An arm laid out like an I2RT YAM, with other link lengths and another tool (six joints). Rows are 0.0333 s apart.
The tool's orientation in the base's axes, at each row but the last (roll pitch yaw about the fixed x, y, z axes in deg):
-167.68 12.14 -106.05
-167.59 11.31 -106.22
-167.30 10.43 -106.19
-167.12 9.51 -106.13
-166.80 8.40 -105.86
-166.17 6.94 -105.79
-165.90 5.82 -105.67
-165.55 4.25 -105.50
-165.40 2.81 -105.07
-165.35 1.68 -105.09
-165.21 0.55 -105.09
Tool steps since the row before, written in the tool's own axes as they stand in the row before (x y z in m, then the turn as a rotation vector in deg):
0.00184 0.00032 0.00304 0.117 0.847 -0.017
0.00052 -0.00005 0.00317 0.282 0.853 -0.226
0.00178 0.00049 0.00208 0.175 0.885 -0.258
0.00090 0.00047 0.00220 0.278 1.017 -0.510
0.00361 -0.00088 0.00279 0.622 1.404 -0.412
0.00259 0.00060 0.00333 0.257 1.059 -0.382
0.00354 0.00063 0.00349 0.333 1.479 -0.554
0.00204 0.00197 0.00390 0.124 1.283 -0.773
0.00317 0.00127 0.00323 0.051 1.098 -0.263
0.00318 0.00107 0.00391 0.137 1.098 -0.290
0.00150 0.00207 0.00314 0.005 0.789 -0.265
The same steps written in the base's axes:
0.00000 -0.00121 -0.00336 -0.821 0.153 -0.185
0.00073 -0.00011 -0.00313 -0.926 -0.026 -0.019
-0.00040 -0.00130 -0.00242 -0.934 0.081 0.024
-0.00011 -0.00050 -0.00237 -1.150 0.001 0.221
0.00056 -0.00349 -0.00302 -1.577 -0.204 -0.011
-0.00038 -0.00214 -0.00367 -1.151 0.045 0.086
-0.00062 -0.00311 -0.00388 -1.605 0.088 0.142
-0.00136 -0.00141 -0.00441 -1.425 0.234 0.418
-0.00118 -0.00279 -0.00360 -1.103 0.245 -0.025
-0.00084 -0.00294 -0.00414 -1.132 0.163 -0.001
-0.00154 -0.00110 -0.00358 -0.803 0.211 0.055

